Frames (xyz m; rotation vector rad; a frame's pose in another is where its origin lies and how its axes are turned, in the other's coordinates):
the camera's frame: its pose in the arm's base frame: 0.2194 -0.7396 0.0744 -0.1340 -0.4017 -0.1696
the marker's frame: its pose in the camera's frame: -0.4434 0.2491 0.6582 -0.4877 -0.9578 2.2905
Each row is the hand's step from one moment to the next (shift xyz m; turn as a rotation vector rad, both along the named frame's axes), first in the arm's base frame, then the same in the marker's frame.
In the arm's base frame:
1: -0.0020 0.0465 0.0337 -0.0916 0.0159 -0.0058
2: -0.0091 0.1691 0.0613 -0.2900 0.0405 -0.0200
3: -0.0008 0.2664 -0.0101 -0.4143 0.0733 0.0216
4: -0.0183 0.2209 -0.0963 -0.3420 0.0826 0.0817
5: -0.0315 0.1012 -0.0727 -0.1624 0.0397 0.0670
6: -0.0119 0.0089 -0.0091 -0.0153 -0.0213 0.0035
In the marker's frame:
1: 0.0194 -0.0540 0.0020 0.0617 0.0113 0.0689
2: 0.0994 -0.1490 -0.0187 0.1890 0.0430 0.2204
3: 0.1979 -0.1551 -0.0886 0.2584 0.0133 0.3325
4: 0.2132 -0.0577 -0.0981 0.2003 -0.0517 0.2961
5: 0.1226 -0.0002 -0.0385 0.0827 -0.0466 0.1531
6: 0.0168 0.0037 0.0030 -0.0091 0.0131 0.0211

